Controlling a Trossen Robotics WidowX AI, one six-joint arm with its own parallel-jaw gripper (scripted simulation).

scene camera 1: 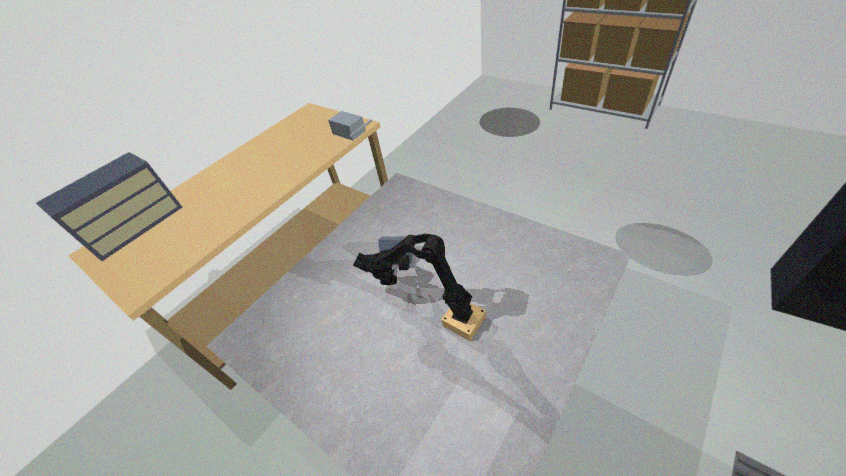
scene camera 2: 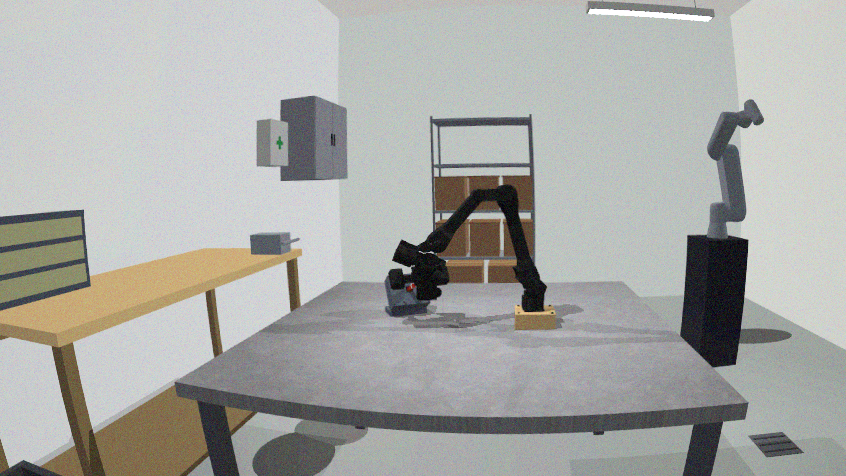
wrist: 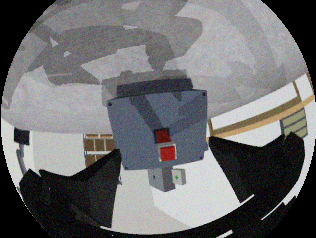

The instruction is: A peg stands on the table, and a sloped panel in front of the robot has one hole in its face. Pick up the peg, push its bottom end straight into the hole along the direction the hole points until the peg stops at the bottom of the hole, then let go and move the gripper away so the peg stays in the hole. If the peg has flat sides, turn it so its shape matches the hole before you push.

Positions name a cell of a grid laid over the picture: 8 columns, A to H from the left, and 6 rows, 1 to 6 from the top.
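Observation:
My gripper (scene camera 2: D4) (wrist: E4) is open and holds nothing.

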